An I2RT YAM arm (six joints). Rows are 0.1 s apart.
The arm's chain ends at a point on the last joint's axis. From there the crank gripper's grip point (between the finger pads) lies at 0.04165 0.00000 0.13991 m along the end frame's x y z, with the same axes.
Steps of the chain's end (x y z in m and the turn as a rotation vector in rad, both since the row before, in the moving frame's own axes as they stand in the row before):
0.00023, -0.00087, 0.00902, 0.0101, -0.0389, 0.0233
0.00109, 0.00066, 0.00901, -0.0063, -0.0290, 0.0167
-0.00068, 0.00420, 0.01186, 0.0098, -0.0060, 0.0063
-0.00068, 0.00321, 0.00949, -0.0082, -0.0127, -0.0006
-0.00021, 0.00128, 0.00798, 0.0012, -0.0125, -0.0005
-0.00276, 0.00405, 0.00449, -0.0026, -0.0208, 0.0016
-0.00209, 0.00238, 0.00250, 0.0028, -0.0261, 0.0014
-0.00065, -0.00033, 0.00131, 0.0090, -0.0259, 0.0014
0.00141, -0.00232, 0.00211, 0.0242, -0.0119, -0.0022
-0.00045, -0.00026, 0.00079, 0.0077, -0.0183, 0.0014
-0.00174, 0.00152, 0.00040, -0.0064, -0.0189, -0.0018
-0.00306, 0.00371, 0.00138, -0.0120, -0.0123, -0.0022
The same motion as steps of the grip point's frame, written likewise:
-0.00524, -0.00138, 0.01053, 0.0101, -0.0389, 0.0233
-0.00300, 0.00221, 0.01015, -0.0063, -0.0290, 0.0167
-0.00152, 0.00309, 0.01210, 0.0098, -0.0060, 0.0063
-0.00246, 0.00433, 0.01000, -0.0082, -0.0127, -0.0006
-0.00196, 0.00109, 0.00849, 0.0012, -0.0125, -0.0005
-0.00568, 0.00448, 0.00533, -0.0026, -0.0208, 0.0016
-0.00576, 0.00204, 0.00354, 0.0028, -0.0261, 0.0014
-0.00429, -0.00154, 0.00234, 0.0090, -0.0259, 0.0014
-0.00026, -0.00580, 0.00255, 0.0242, -0.0119, -0.0022
-0.00302, -0.00128, 0.00152, 0.0077, -0.0183, 0.0014
-0.00439, 0.00235, 0.00116, -0.0064, -0.0189, -0.0018
-0.00478, 0.00530, 0.00187, -0.0120, -0.0123, -0.0022

